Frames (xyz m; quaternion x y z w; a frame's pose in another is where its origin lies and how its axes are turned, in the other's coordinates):
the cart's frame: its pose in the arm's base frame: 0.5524 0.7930 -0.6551 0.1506 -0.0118 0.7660 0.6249
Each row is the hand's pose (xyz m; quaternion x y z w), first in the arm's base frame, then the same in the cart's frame.
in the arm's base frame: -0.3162 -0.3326 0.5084 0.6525 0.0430 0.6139 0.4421
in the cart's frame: -0.6371 1.2788 1.1550 0.3813 -0.3753 0.0308 0.8443
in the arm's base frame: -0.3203 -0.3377 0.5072 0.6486 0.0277 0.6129 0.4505
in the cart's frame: -0.6415 1.2836 1.1540 0.3659 -0.3819 0.0261 0.8483
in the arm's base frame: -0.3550 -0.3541 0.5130 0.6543 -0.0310 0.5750 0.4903
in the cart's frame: -0.6497 1.3215 1.1555 0.3180 -0.4282 -0.0193 0.8457
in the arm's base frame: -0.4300 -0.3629 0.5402 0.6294 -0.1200 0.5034 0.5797
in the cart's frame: -0.6384 1.4002 1.1670 0.2200 -0.4744 -0.1188 0.8440
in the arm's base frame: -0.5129 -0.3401 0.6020 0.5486 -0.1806 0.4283 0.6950
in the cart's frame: -0.5871 1.4853 1.2034 0.1049 -0.4604 -0.2440 0.8471
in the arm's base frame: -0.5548 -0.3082 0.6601 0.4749 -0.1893 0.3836 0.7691
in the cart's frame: -0.5351 1.5285 1.2432 0.0405 -0.4152 -0.3265 0.8482
